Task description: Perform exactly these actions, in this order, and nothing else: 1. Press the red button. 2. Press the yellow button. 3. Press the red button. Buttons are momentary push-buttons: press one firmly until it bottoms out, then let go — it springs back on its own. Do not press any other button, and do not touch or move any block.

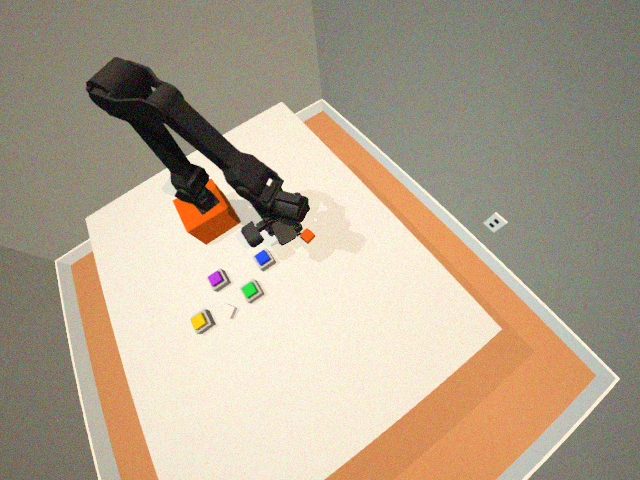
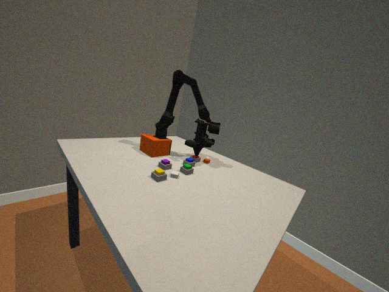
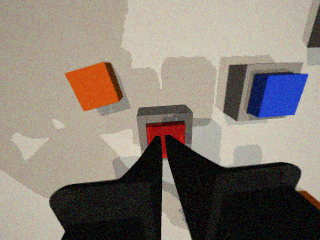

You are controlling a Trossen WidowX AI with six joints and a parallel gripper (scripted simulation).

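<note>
The red button is 10 mm below my gripper tip. The rest, counted from my gripper tip: green button: 70 mm ahead, 180 mm to the right; orange block: 50 mm ahead, 50 mm to the left, 20 mm below; blue button: 20 mm ahead, 100 mm to the right.
</note>
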